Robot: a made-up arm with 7 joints.
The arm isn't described. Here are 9 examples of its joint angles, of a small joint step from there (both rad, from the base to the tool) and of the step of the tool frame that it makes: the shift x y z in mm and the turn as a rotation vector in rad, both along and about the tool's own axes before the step.
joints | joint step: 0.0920 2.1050 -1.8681 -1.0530 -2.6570 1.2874 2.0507 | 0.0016 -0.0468 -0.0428 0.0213 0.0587 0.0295 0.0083
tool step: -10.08 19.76 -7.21 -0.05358 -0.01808 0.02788
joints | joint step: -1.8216 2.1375 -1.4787 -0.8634 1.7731 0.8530 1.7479 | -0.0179 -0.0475 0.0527 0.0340 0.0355 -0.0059 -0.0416
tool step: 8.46 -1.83 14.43 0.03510 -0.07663 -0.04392
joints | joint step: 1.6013 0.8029 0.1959 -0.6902 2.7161 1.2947 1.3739 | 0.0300 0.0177 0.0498 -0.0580 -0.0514 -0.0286 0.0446
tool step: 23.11 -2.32 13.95 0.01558 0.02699 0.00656
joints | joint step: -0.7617 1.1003 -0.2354 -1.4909 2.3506 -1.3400 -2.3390 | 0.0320 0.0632 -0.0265 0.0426 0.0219 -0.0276 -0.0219
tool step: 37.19 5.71 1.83 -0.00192 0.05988 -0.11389
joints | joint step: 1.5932 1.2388 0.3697 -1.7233 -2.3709 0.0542 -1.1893 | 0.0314 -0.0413 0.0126 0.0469 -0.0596 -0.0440 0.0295
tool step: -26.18 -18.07 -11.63 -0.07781 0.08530 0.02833
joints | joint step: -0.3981 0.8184 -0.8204 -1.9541 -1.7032 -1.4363 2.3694 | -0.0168 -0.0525 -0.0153 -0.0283 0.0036 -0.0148 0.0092
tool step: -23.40 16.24 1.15 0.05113 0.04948 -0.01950
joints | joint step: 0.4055 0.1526 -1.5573 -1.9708 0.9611 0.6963 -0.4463 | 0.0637 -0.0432 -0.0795 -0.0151 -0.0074 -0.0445 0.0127
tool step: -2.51 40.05 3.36 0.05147 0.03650 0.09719
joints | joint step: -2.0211 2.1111 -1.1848 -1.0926 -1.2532 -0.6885 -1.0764 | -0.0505 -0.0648 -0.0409 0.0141 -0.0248 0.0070 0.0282
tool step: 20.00 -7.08 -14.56 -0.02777 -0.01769 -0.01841
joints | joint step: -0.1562 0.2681 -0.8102 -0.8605 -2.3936 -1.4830 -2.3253 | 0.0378 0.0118 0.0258 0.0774 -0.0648 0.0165 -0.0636
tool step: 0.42 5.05 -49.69 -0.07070 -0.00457 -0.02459
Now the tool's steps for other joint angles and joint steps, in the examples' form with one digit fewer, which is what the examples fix.
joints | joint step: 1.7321 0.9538 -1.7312 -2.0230 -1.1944 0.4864 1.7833 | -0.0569 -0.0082 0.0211 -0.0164 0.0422 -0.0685 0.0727
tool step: -16.3 -3.4 -20.3 0.0281 -0.0334 0.0759
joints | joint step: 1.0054 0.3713 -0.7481 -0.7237 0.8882 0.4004 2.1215 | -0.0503 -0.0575 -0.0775 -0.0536 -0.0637 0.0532 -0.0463
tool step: 74.1 -26.2 15.9 0.0401 0.0869 -0.2004
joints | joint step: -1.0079 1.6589 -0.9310 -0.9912 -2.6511 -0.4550 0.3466 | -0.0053 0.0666 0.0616 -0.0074 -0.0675 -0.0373 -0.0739
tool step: 6.0 30.5 34.8 0.1446 0.0322 -0.0233
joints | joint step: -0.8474 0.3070 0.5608 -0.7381 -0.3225 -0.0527 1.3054 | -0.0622 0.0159 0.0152 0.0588 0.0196 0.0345 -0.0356
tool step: 1.5 13.4 1.3 -0.0282 -0.0077 -0.0118
